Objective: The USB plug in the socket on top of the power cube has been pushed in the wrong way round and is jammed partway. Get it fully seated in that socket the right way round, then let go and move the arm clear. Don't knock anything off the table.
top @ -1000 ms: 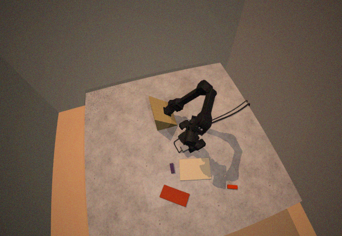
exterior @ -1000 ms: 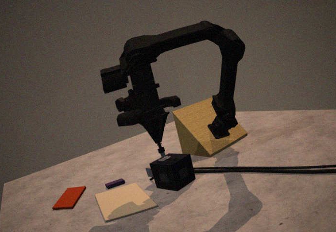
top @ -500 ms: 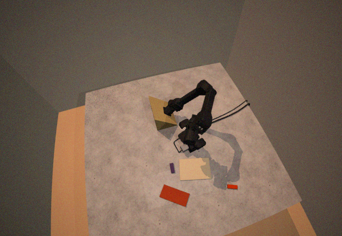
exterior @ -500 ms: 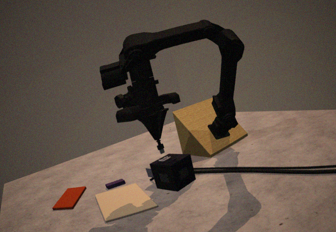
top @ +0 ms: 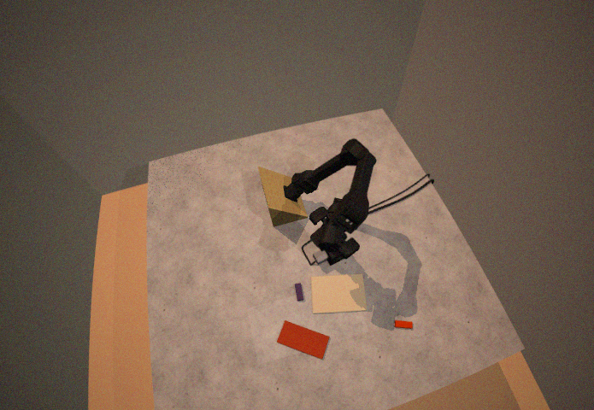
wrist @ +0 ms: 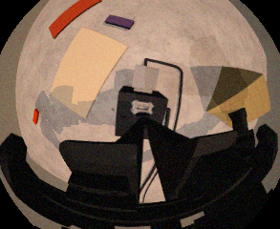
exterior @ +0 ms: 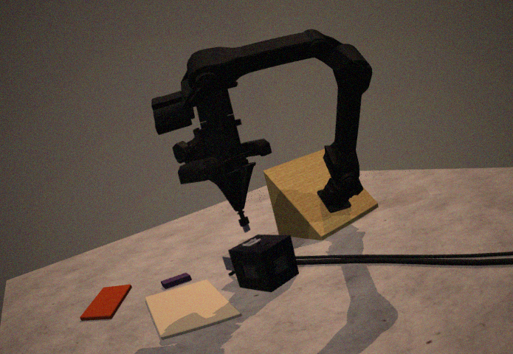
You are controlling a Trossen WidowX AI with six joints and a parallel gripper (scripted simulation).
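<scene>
Right now my gripper tip is 20 mm above the black USB plug. Also, from my gripper tip: red plate 290 mm ahead, 150 mm to the right, 130 mm below; purple block 140 mm to the right, 130 mm below, 120 mm ahead; cream tile 150 mm ahead, 130 mm below.
</scene>
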